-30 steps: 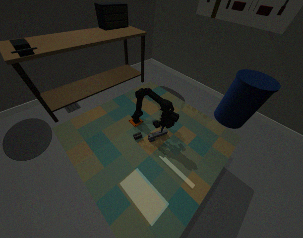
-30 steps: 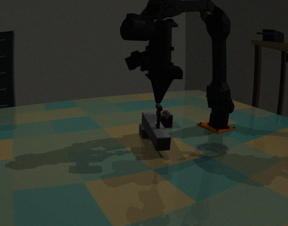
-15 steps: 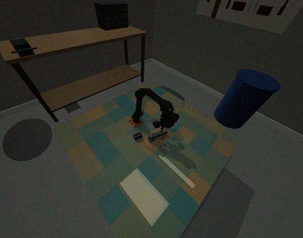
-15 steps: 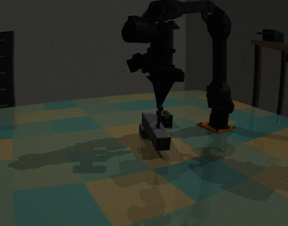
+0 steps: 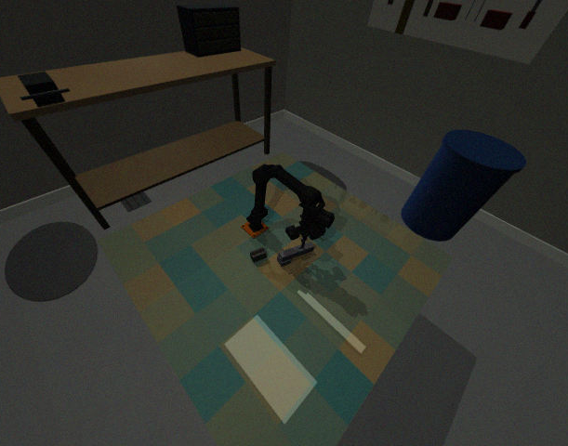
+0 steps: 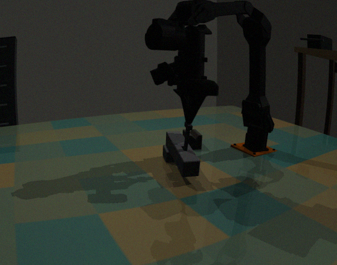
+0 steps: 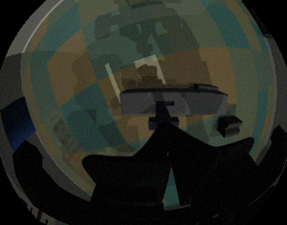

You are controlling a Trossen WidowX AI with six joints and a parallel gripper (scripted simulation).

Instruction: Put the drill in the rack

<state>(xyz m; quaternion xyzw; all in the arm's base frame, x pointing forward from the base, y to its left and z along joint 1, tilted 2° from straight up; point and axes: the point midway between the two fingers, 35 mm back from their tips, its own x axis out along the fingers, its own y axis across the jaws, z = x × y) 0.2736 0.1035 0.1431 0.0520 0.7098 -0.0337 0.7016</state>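
The short key lies 3 cm below my gripper tip. From my gripper tip the other things lie so: dark rack 20 cm to the right, 10 cm below, 10 cm behind; drill 7 cm below, 6 cm to the right; long grey block 8 cm below, 4 cm to the right.
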